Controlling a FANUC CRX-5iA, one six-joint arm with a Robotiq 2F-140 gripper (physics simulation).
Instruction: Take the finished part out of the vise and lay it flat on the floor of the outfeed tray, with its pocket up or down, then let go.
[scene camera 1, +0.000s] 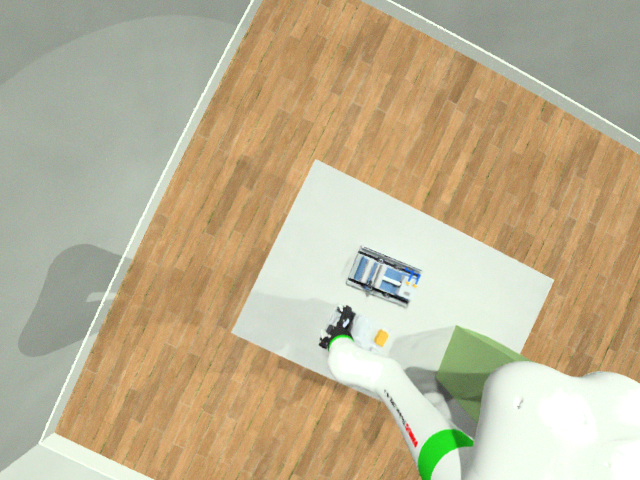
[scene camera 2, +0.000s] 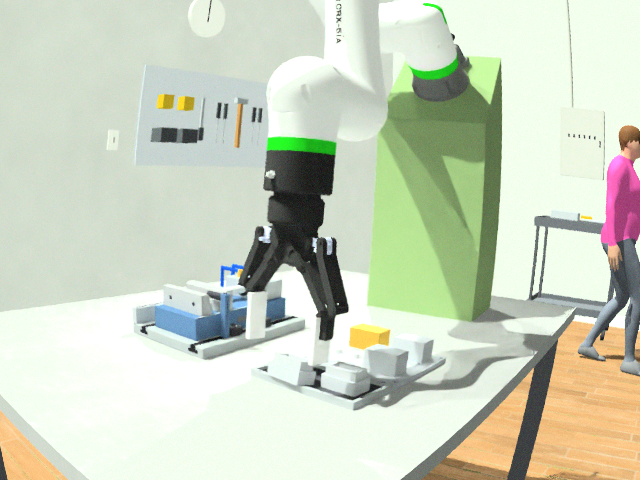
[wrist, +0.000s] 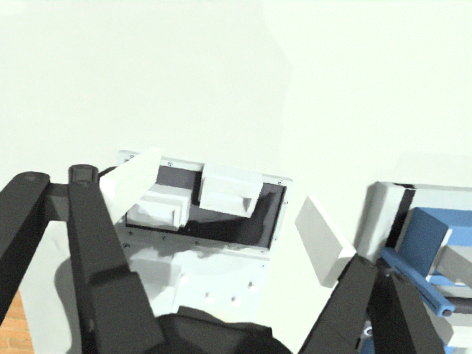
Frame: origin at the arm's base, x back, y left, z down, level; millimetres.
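Where they show: gripper, fingertip midpoint: (scene camera 1: 332, 319) (scene camera 2: 284, 350) (wrist: 232, 187); arm's base at its link origin: (scene camera 2: 440, 83).
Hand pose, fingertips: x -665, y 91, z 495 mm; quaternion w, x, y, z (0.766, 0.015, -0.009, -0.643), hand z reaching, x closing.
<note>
Things, the pixels of their top centre, and the offset from my fingertips.
- light grey part at its top centre: (wrist: 228, 199) (scene camera 2: 292, 355) (scene camera 1: 336, 320) dx +17, dy +1, dz +12 mm
- stepped grey part at its top centre: (wrist: 153, 215) (scene camera 2: 346, 367) dx +48, dy +74, dz +19 mm
- grey vise at its top centre: (scene camera 2: 220, 281) (scene camera 1: 389, 279) dx +136, dy -269, dz -39 mm
- pale plate with pegs, top centre: (wrist: 189, 301) (scene camera 2: 375, 358) (scene camera 1: 366, 340) dx +197, dy +35, dz +52 mm
- yellow block at its top centre: (scene camera 2: 370, 328) (scene camera 1: 382, 339) dx +247, dy -9, dz +16 mm
My gripper (scene camera 1: 337, 324) (scene camera 2: 287, 347) (wrist: 232, 187) is wide open above the outfeed tray (scene camera 2: 310, 392) (wrist: 281, 215); its white finger pads stand apart with no part held between them. A light grey part (scene camera 2: 290, 368) (wrist: 231, 190) sits in the tray below the fingers. It looks tilted, with one side raised by the tray's outer wall. A stepped grey part (scene camera 2: 345, 378) (wrist: 155, 209) lies beside it in the tray. The blue and grey vise (scene camera 1: 385, 279) (scene camera 2: 188, 321) (wrist: 425, 235) stands to the side of the tray; its jaws show in both scene views.
A pale plate with pegs (wrist: 220, 280) adjoins the tray. Grey blocks (scene camera 2: 386, 360) and a yellow block (scene camera 1: 381, 337) (scene camera 2: 369, 335) stand there. A tall green column (scene camera 1: 465, 361) (scene camera 2: 429, 217) rises behind them. A person (scene camera 2: 622, 201) is beyond the table.
</note>
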